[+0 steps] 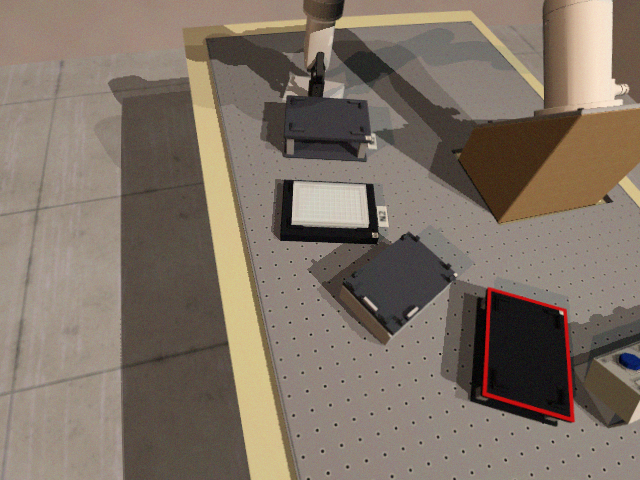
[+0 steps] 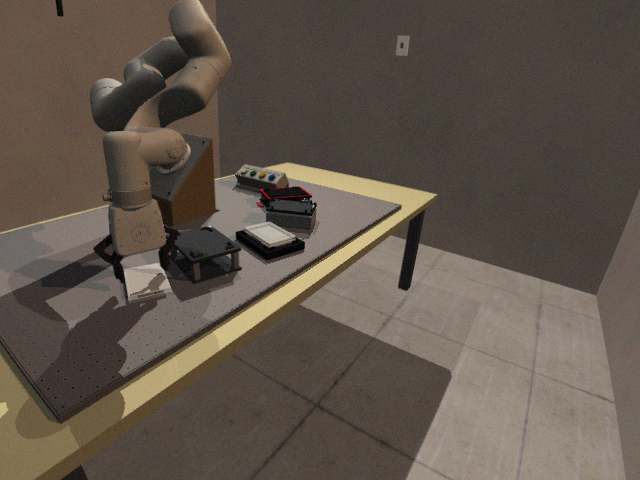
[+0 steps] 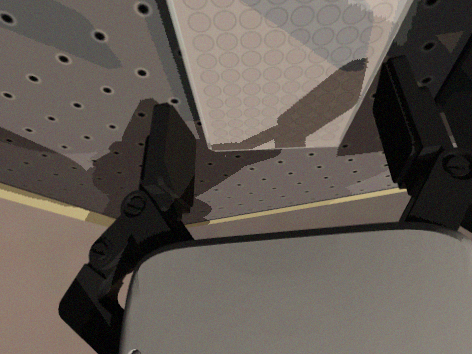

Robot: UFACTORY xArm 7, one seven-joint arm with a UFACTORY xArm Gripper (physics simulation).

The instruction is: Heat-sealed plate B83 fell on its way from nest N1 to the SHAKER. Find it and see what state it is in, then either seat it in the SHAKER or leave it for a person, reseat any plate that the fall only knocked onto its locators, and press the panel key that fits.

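Note:
A pale plate with round well outlines lies on the perforated board beside a raised dark platform. Its seal state cannot be told. My gripper is open and empty, its fingers spread to either side above the plate's end. A white plate is on the black nest N2, offset towards one side and looking slightly raised. The button panel has white, green, yellow and blue keys. No SHAKER label is readable.
The raised dark platform stands on posts close to the gripper. A turned grey block with a dark top and white clips stands past N2. A black stand with a red rim is near the panel.

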